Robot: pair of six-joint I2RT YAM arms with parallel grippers.
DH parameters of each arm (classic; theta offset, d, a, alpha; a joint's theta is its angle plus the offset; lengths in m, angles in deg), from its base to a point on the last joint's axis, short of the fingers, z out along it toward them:
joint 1: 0 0.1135 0.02 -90
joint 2: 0 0 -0.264 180
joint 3: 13.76 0 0.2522 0
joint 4: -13.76 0 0.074 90
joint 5: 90 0 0 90
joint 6: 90 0.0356 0 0
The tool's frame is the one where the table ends.
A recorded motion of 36 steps. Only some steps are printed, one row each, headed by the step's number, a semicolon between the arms.
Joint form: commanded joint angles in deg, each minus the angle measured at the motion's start. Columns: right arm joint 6, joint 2, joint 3, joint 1, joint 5, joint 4; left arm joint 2, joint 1, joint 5, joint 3, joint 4, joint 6.
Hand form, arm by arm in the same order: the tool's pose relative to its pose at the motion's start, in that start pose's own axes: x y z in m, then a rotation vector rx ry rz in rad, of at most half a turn. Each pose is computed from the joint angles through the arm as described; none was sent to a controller.
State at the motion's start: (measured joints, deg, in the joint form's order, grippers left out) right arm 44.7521 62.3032 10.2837 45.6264 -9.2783 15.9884; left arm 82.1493 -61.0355 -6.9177 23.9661 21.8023 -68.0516
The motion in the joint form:
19: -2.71 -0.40 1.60 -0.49 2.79 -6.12; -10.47 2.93 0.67 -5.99 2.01 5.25
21: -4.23 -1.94 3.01 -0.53 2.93 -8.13; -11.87 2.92 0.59 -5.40 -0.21 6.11
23: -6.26 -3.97 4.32 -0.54 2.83 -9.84; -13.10 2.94 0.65 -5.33 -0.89 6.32
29: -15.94 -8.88 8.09 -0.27 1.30 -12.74; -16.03 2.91 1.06 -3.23 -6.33 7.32
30: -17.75 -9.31 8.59 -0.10 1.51 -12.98; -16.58 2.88 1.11 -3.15 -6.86 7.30
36: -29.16 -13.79 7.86 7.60 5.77 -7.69; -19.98 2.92 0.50 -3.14 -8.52 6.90
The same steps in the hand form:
19: -0.0017 -0.0027 -0.0012 0.0887 0.0132 -0.0322; -0.0118 0.0101 -0.0288 0.0864 -0.0738 0.0508
21: -0.0074 0.0034 -0.0043 0.0797 0.0003 -0.0606; -0.0132 0.0074 -0.0320 0.0817 -0.0738 0.0662
23: -0.0134 0.0104 -0.0090 0.0599 -0.0184 -0.0999; -0.0144 0.0055 -0.0351 0.0916 -0.0780 0.0687
29: -0.0298 0.0326 -0.0234 -0.0227 -0.0750 -0.2865; -0.0185 -0.0034 -0.0429 0.0880 -0.0689 0.0875
30: -0.0317 0.0354 -0.0251 -0.0275 -0.0856 -0.3214; -0.0188 -0.0041 -0.0444 0.0902 -0.0685 0.0873
36: -0.0227 0.0611 -0.0356 -0.1337 -0.1975 -0.5978; -0.0217 -0.0075 -0.0538 0.1127 -0.0916 0.0763

